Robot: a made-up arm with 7 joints.
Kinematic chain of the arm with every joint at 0, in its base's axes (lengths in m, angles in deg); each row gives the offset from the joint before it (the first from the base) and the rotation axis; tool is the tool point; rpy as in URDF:
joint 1: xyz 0 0 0.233 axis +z
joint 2: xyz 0 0 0 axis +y
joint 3: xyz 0 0 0.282 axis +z
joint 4: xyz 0.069 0 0 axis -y
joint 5: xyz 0.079 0 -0.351 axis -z
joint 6: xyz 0 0 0 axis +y
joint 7: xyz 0.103 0 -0.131 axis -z
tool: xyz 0 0 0 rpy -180 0 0
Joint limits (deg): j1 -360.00..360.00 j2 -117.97..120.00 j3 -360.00..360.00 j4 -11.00..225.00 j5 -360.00..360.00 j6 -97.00..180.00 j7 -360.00..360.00
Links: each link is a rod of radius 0.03 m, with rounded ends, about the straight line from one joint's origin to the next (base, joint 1, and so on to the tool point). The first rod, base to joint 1, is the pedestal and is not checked.
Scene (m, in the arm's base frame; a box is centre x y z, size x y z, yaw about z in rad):
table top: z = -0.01
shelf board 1: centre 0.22 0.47 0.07 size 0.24 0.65 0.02 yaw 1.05
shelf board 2: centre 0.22 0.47 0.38 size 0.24 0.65 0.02 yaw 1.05
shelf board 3: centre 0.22 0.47 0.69 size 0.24 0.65 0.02 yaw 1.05
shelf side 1: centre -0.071 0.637 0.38 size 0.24 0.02 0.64 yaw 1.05
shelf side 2: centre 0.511 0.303 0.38 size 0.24 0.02 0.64 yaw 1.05
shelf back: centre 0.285 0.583 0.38 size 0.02 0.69 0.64 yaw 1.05
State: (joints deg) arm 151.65 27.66 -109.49 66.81 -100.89 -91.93 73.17
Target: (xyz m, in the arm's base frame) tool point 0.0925 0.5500 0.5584
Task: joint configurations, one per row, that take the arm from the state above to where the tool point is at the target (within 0.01 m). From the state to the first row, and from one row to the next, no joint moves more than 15 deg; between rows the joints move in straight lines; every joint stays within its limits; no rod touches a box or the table.
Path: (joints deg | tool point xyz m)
1: 147.18 30.40 -107.97 74.98 -94.58 -79.61 73.17 | 0.0648 0.4087 0.4551
2: 142.70 33.14 -106.44 83.14 -88.28 -67.28 73.17 | 0.0772 0.4606 0.4833
3: 138.23 35.87 -104.92 91.31 -81.97 -54.96 73.17 | 0.0872 0.5082 0.5190
4: 133.76 38.61 -103.39 99.47 -75.66 -42.64 73.17 | 0.0925 0.5500 0.5584

